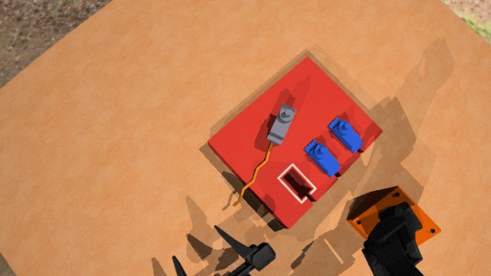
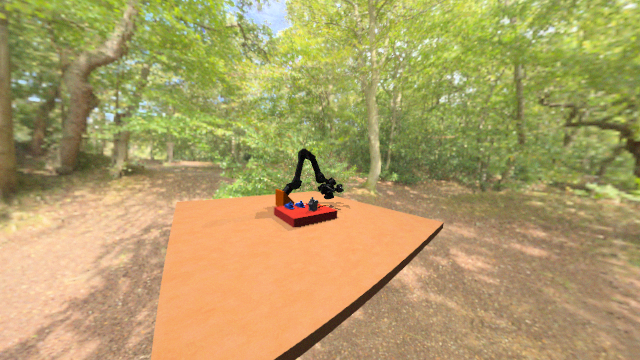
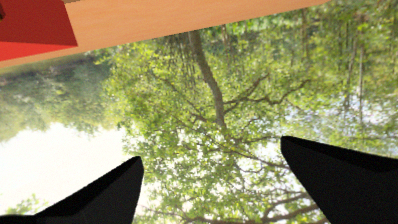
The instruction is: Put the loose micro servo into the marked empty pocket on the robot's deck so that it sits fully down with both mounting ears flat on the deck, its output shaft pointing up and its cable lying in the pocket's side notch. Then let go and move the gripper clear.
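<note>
Now: gripper tip 90 mm short of the red deck, 280 mm to the left of it and 110 mm above it.
</note>
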